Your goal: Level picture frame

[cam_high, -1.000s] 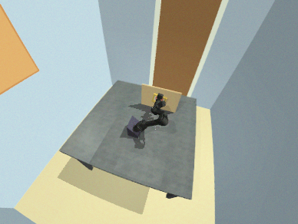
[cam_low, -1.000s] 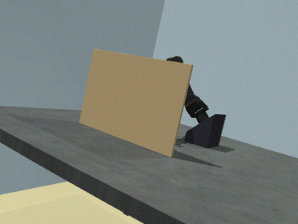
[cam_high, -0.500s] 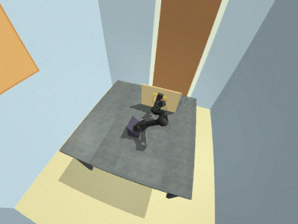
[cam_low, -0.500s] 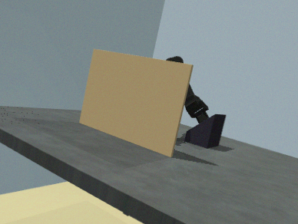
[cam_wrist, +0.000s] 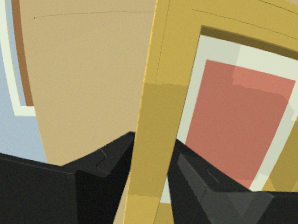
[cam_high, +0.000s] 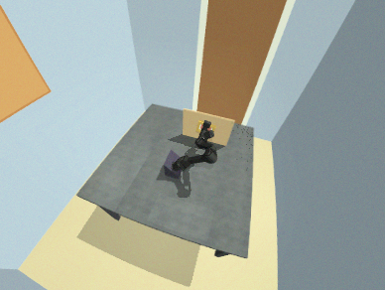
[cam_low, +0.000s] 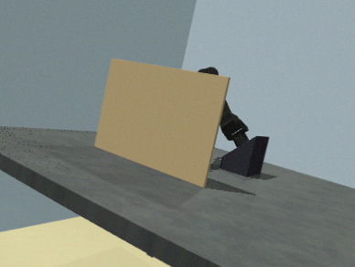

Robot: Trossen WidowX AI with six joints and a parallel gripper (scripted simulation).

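Right now the picture frame is 5 cm below my gripper tip. Also, from my gripper tip: wall board (2 cm ahead, 7 cm below).
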